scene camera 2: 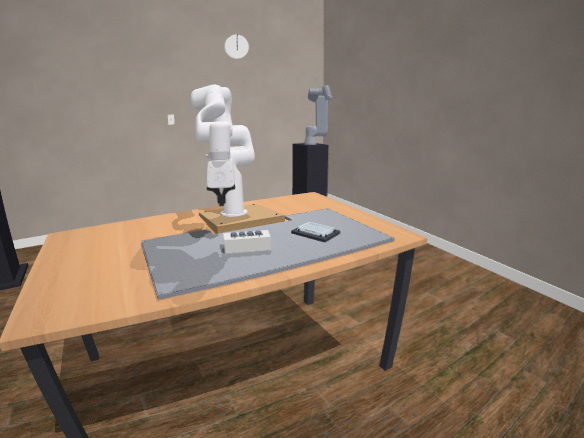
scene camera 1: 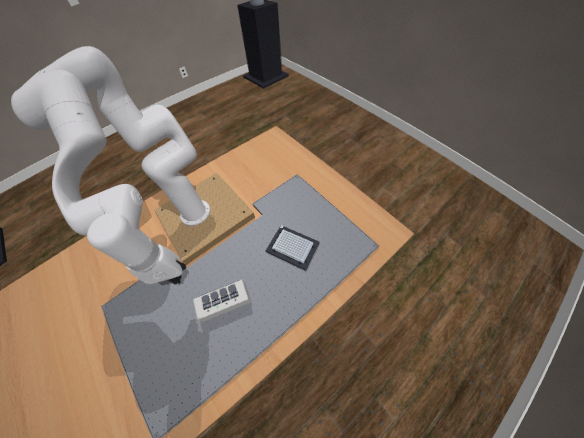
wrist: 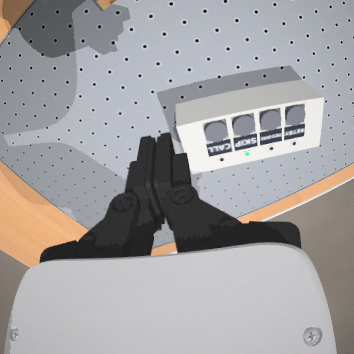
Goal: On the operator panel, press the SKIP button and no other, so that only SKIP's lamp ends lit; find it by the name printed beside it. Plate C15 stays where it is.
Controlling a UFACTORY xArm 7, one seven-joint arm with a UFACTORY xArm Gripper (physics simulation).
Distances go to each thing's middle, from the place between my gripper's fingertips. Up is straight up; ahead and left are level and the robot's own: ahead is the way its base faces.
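The operator panel (scene camera 1: 205, 311) is here, and my hand is 12 cm above it, 10 cm short of it and 5 cm to the right of it. Going by their middles, the operator panel is the nearest to my hand of the things named here. Then there is plate C15 (scene camera 1: 294, 246), which is 13 cm below my hand, 36 cm to the left of it and 11 cm ahead of it.
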